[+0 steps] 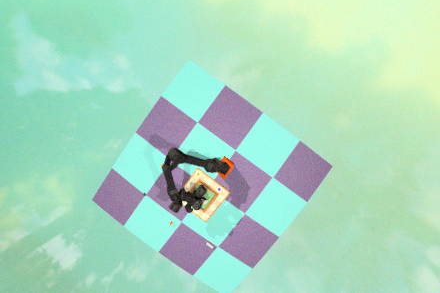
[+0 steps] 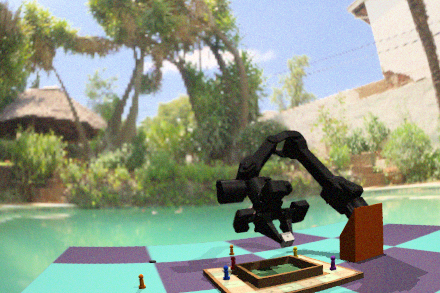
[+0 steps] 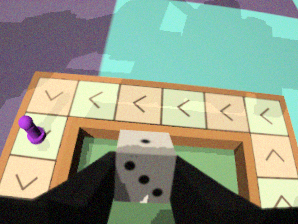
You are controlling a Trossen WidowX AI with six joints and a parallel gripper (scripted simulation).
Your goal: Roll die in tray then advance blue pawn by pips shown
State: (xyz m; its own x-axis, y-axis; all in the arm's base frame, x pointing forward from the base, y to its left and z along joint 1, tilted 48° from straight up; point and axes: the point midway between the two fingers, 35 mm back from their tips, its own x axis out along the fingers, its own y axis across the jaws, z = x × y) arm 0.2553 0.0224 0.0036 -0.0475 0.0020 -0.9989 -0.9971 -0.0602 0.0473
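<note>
Right now the white die is right at my gripper tip. Round my gripper tip: blue pawn: 130 mm ahead, 40 mm to the right, 70 mm below; then green-floored tray: 20 mm ahead, 20 mm to the right, 90 mm below; then purple pawn: 100 mm behind, 40 mm to the left, 70 mm below.
</note>
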